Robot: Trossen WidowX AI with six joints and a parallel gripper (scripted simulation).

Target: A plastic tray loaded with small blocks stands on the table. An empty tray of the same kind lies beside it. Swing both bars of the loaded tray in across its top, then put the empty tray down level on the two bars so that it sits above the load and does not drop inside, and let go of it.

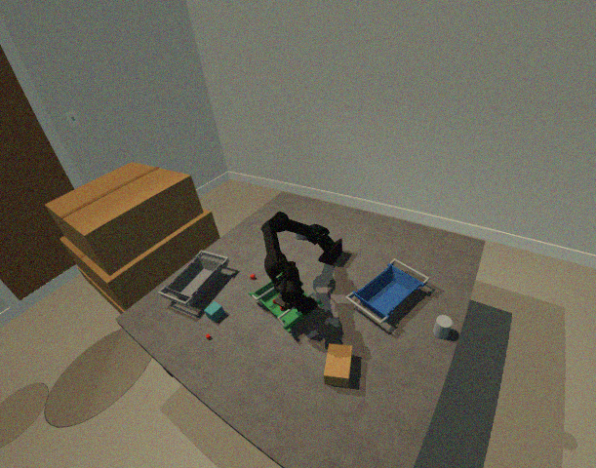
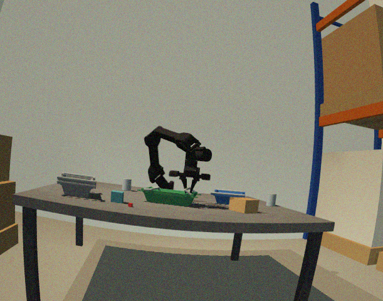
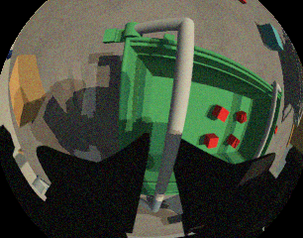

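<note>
The blue tray is 24 cm behind my gripper tip, 29 cm to the left of it and 1 cm below it. Round my gripper tip: red block 24 cm ahead, 28 cm to the right, 5 cm below; then orange box 14 cm ahead, 23 cm to the left, 3 cm below; then teal block 14 cm ahead, 34 cm to the right, 3 cm below.
</note>
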